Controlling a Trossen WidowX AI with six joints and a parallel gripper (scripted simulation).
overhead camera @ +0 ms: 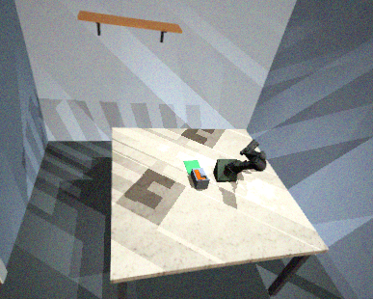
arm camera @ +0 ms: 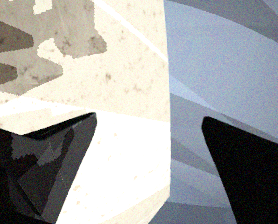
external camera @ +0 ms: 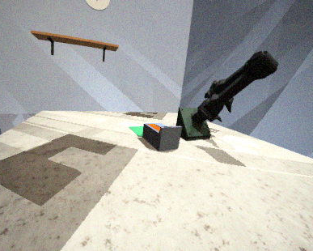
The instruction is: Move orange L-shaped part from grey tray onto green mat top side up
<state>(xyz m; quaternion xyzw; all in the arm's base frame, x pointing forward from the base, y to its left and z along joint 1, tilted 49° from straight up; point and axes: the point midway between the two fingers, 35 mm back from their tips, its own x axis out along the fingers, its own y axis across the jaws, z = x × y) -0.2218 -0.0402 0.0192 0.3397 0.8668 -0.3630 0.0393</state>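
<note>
The orange L-shaped part lies 480 mm ahead of my gripper tip, 70 mm to the left of it and 60 mm below it. The rest, counted from my gripper tip: green mat 490 mm ahead, 100 mm to the right, 120 mm below.
</note>
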